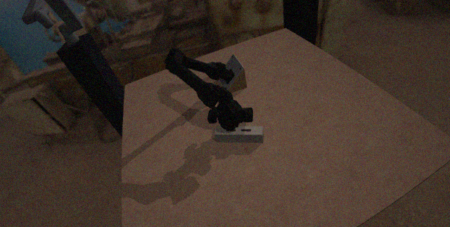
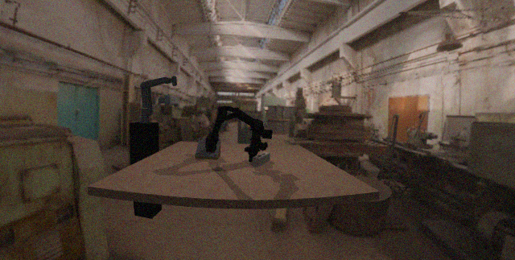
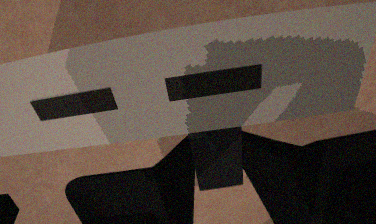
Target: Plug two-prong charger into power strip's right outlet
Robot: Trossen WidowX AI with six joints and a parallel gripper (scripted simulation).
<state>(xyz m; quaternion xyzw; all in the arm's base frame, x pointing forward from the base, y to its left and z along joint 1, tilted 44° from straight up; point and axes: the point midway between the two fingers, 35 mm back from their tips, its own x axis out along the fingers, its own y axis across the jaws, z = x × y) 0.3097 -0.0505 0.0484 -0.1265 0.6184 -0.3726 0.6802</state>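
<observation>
Now: gripper tip 2 cm short of the dark two-prong charger, 1 cm to the left of it and 1 cm below it.
</observation>
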